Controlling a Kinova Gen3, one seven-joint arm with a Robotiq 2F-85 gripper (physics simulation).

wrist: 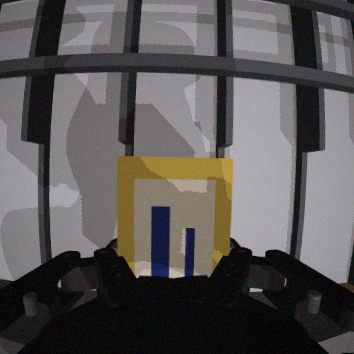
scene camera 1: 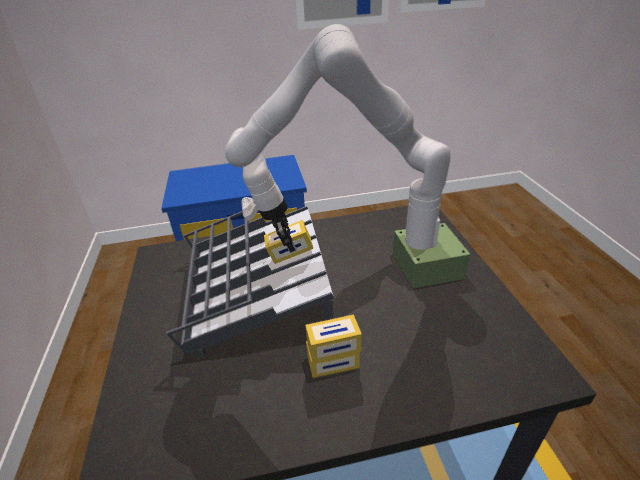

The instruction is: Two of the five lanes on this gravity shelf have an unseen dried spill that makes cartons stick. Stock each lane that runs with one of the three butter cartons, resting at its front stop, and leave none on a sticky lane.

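Where they show: gripper, fingertip midpoint: (wrist: 172,243) (scene camera 1: 291,244); arm's base, link origin: (scene camera 1: 419,240).
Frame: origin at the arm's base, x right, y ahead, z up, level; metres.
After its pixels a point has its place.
My gripper (scene camera 1: 285,238) {x -0.088, y 0.395, z 0.072 m} (wrist: 172,243) {x -0.088, y 0.395, z 0.072 m} is shut on a yellow butter carton (scene camera 1: 305,248) {x -0.112, y 0.354, z 0.072 m} (wrist: 175,168) {x -0.099, y 0.462, z 0.097 m} with a white and blue label. It holds the carton at the upper end of the tilted gravity shelf (scene camera 1: 232,327) (wrist: 175,63), lengthwise to the lanes. In the wrist view the carton lines up with the middle lane, between its two dividers. Whether its underside touches the lane is hidden. The other two cartons stand stacked on the table, an upper carton (scene camera 1: 333,347) {x -0.413, y 0.286, z 0.005 m} on a lower carton (scene camera 1: 334,364) {x -0.409, y 0.285, z -0.064 m}. No carton shows at the front stops.
Dark dividers and grey crossbars span the lower part of the shelf, ahead of the held carton. The shelf stands on the dark table (scene camera 1: 413,361) {x -0.383, y 0.084, z -0.099 m}. The arm's green base box (scene camera 1: 439,268) {x -0.097, y -0.043, z -0.036 m} is at the right. A blue cabinet (scene camera 1: 206,186) stands behind the table.
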